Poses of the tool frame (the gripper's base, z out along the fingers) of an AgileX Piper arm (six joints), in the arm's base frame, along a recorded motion.
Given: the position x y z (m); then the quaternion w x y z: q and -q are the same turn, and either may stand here.
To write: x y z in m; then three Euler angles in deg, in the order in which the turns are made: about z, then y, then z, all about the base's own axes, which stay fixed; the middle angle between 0 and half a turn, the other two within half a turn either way. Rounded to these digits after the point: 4 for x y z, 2 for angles.
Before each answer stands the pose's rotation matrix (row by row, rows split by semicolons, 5 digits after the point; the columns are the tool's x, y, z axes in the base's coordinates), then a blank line. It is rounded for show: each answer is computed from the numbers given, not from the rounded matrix.
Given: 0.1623 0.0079 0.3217 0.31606 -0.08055 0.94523 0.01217
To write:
-0.78723 -0.15997 0.59554; -0.14459 0.98673 0.07392; -0.59947 -0.02791 -0.79991

0.1623 0.0079 0.3217 -2.67 143.12 7.08
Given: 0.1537 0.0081 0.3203 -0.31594 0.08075 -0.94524 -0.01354
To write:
-0.78732 -0.16121 0.59509; -0.14410 0.98659 0.07662; -0.59946 -0.02543 -0.80000

0.1537 0.0081 0.3203 -2.43 143.13 7.34
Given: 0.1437 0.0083 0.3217 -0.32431 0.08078 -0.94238 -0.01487
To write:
-0.77660 -0.16190 0.60884; -0.14261 0.98651 0.08042; -0.61365 -0.02437 -0.78920

0.1437 0.0083 0.3217 -2.27 142.11 7.52
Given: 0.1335 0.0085 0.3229 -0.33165 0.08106 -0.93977 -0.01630
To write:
-0.76687 -0.16317 0.62071; -0.14154 0.98633 0.08440; -0.62599 -0.02313 -0.77948

0.1335 0.0085 0.3229 -2.12 141.21 7.74
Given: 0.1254 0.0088 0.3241 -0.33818 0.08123 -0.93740 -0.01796
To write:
-0.75807 -0.16444 0.63110; -0.14014 0.98616 0.08861; -0.63693 -0.02127 -0.77062

0.1254 0.0088 0.3241 -1.91 140.41 7.99
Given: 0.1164 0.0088 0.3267 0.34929 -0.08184 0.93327 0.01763
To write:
-0.74260 -0.16507 0.64907; -0.14044 0.98598 0.09008; -0.65485 -0.02426 -0.75537

0.1164 0.0088 0.3267 -2.12 139.06 7.90
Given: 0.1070 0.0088 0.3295 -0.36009 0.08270 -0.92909 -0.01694
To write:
-0.72699 -0.16587 0.66631; -0.14147 0.98575 0.09104; -0.67191 -0.02808 -0.74010

0.1070 0.0088 0.3295 -2.39 137.74 7.78
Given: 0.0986 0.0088 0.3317 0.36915 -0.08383 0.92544 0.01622
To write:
-0.71340 -0.16713 0.68053; -0.14318 0.98542 0.09191; -0.68597 -0.03187 -0.72693

0.0986 0.0088 0.3317 -2.66 136.63 7.69
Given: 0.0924 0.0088 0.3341 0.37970 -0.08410 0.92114 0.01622
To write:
-0.69751 -0.16725 0.69678; -0.14262 0.98533 0.09375; -0.70224 -0.03398 -0.71113

0.0924 0.0088 0.3341 -2.77 135.33 7.66
